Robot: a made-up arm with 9 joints. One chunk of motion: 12 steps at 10 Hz.
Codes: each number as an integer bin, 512 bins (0 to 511) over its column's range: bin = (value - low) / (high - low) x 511, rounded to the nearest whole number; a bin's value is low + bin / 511 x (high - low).
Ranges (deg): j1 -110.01..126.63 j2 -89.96..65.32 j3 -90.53..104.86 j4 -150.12..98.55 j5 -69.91..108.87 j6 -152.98..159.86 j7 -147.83..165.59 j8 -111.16..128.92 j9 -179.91..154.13
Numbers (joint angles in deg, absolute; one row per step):
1: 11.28 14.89 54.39 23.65 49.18 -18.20 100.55 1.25 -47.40
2: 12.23 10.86 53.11 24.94 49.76 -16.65 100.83 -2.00 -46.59
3: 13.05 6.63 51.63 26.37 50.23 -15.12 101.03 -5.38 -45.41
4: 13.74 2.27 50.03 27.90 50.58 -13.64 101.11 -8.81 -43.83
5: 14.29 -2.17 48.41 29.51 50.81 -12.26 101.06 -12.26 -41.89
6: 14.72 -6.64 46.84 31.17 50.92 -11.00 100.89 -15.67 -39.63
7: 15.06 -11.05 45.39 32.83 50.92 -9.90 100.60 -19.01 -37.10
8: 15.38 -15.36 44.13 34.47 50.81 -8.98 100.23 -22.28 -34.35
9: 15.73 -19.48 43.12 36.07 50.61 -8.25 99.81 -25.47 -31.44
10: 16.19 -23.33 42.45 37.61 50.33 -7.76 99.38 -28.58 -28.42
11: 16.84 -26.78 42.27 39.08 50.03 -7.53 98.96 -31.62 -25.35
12: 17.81 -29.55 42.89 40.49 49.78 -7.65 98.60 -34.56 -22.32
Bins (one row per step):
1: 262 345 379 357 340 220 405 239 203
2: 264 332 376 360 342 223 405 232 204
3: 266 318 372 363 343 225 406 225 206
4: 267 304 368 366 344 228 406 218 208
5: 268 289 363 369 345 230 406 211 211
6: 269 274 359 373 345 232 406 203 215
7: 270 260 355 376 345 234 405 196 218
8: 271 245 352 379 345 235 404 189 223
9: 272 232 350 383 344 236 404 182 227
10: 273 219 348 386 344 237 403 176 232
11: 274 208 347 389 343 238 402 169 236
12: 276 199 349 392 342 237 402 163 241

